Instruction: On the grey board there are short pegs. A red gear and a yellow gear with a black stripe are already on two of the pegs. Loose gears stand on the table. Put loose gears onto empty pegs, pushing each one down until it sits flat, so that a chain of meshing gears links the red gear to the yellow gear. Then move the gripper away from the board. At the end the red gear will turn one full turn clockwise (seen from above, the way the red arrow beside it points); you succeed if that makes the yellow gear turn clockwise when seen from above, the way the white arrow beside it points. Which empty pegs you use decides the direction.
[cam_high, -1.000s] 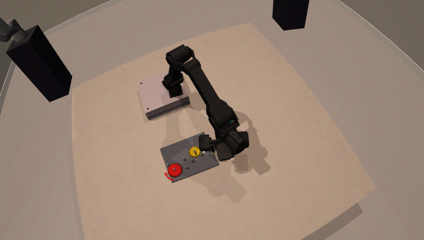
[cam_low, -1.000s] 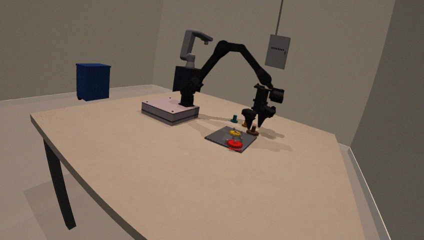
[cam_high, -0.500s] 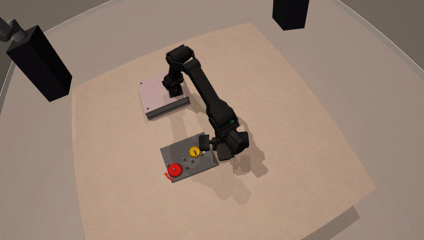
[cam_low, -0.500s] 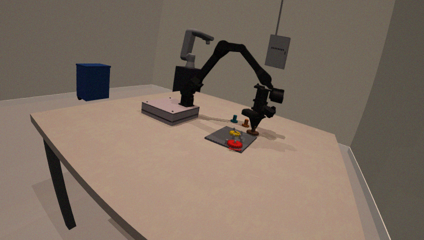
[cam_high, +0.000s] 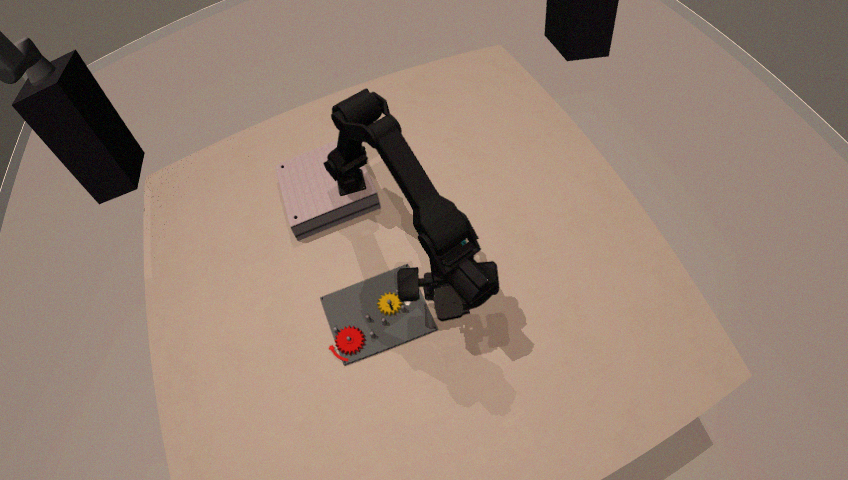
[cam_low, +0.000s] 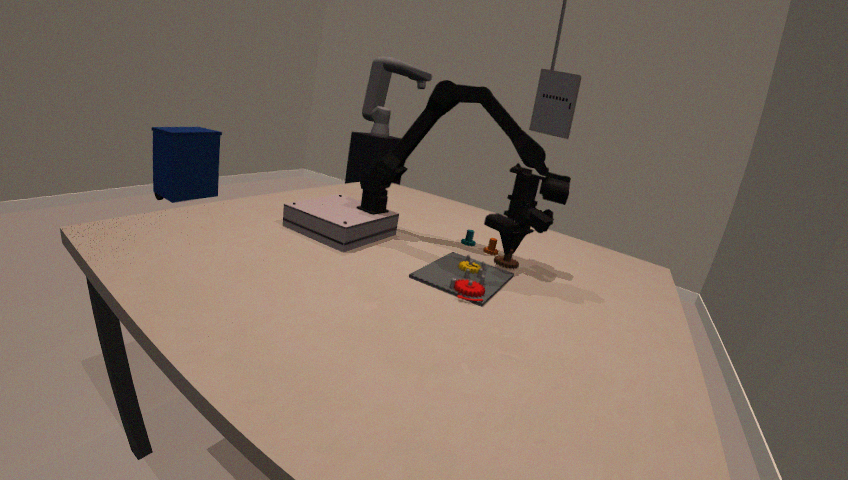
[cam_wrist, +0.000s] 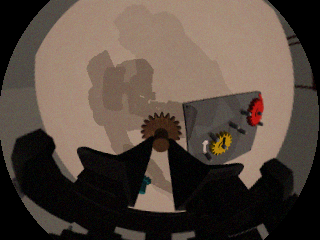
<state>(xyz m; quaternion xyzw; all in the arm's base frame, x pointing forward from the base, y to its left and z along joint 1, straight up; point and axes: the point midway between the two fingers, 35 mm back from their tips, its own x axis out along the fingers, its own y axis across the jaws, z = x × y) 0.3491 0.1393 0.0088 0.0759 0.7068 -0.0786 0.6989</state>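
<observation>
Right now my gripper tip is 40 mm past the yellow gear, 120 mm to the left of it and 20 mm above it. Also, from my gripper tip: orange gear (80 mm behind, 60 mm to the left, 20 mm below); teal gear (150 mm behind, 60 mm to the left, 20 mm below); brown gear (10 mm below).
</observation>
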